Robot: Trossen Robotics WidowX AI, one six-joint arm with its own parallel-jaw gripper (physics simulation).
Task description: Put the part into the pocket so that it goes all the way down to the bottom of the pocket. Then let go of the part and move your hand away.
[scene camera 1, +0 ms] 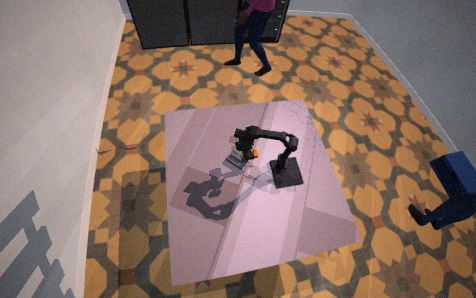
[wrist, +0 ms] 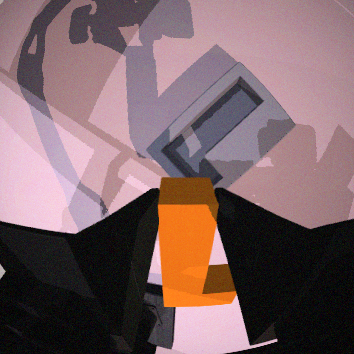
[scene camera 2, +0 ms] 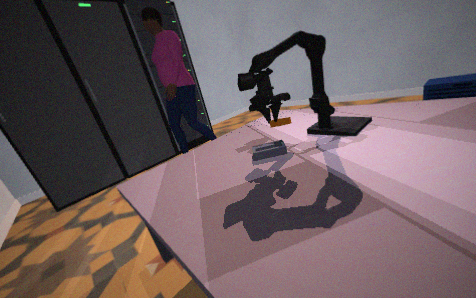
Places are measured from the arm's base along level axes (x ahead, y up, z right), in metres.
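Pixels of known places: gripper, between the fingertips: (scene camera 1: 243, 155) (wrist: 186, 195) (scene camera 2: 272, 122); arm's base, origin of its link: (scene camera 1: 280, 166) (wrist: 143, 312) (scene camera 2: 324, 125).
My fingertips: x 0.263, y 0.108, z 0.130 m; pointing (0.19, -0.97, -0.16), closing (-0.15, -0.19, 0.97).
For each thing: its top centre in the pictures, then the offset to it from my fingertips. Level surfaces: height alone.
- orange L-shaped part, centre of its top: (wrist: 200, 286) (scene camera 2: 276, 116) (scene camera 1: 250, 151) dx -0.052, dy +0.015, dz +0.004 m
- grey block, centre of its top: (wrist: 222, 135) (scene camera 2: 268, 146) (scene camera 1: 237, 158) dx +0.029, dy -0.095, dz +0.029 m
- pink table, height of its surface: dy -0.131 m
The orange L-shaped part (scene camera 1: 255, 153) (scene camera 2: 282, 122) (wrist: 185, 245) is held between the fingers of my gripper (scene camera 1: 249, 154) (scene camera 2: 273, 120) (wrist: 186, 195), which is shut on it. Its long arm points up in the wrist view, and its short foot turns right at the lower end. The grey block (scene camera 1: 241, 164) (scene camera 2: 270, 155) (wrist: 250, 135) lies on the table. Its L-shaped pocket (wrist: 215, 117) is open and empty, its long arm slanting from upper right to lower left. The part is above the table, apart from the block, and turned at an angle to the pocket. The near corner of the block is partly hidden behind the part.
The arm's black base plate (scene camera 1: 286, 173) (scene camera 2: 341, 126) stands on the pink table (scene camera 1: 250, 230) (scene camera 2: 310, 270). Shadows of the arm fall across the table and block. A person in a magenta top (scene camera 1: 255, 30) (scene camera 2: 172, 60) stands beyond the table, near dark cabinets (scene camera 1: 162, 25) (scene camera 2: 95, 85).
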